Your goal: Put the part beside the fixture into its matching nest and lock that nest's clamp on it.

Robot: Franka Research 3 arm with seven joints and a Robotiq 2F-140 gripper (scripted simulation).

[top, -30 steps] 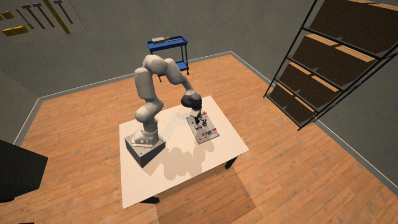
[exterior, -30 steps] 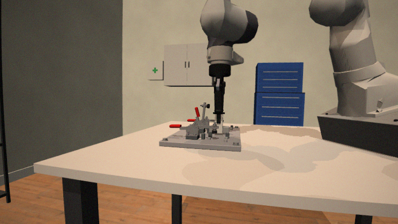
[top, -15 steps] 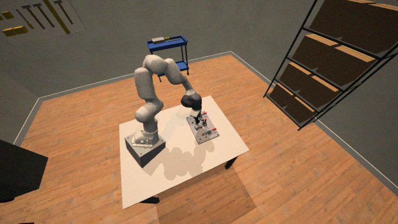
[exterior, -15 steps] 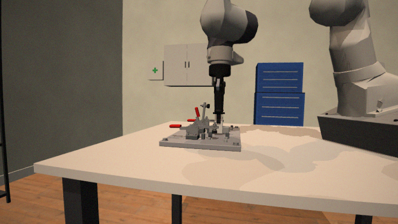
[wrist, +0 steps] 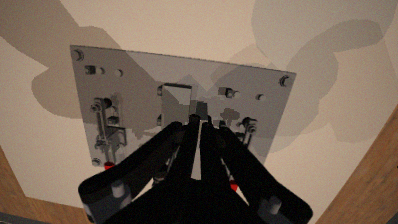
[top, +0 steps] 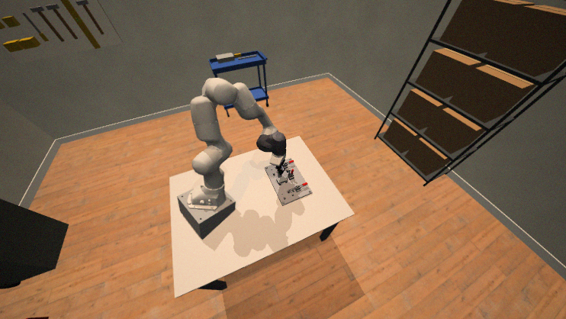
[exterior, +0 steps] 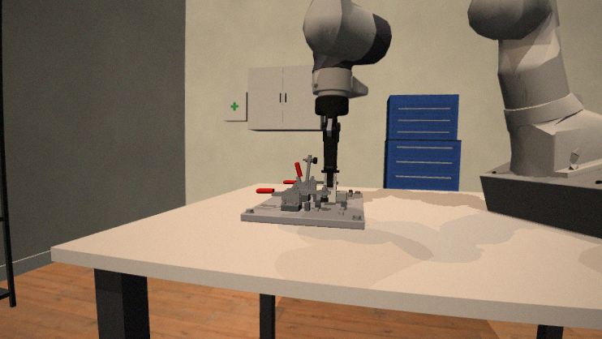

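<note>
Right now the grey block part is 40 mm to the right of my hand, 20 mm below it and 10 mm ahead of it. Also, from my hand: grey fixture plate 50 mm below, 50 mm ahead, 30 mm to the right.
</note>
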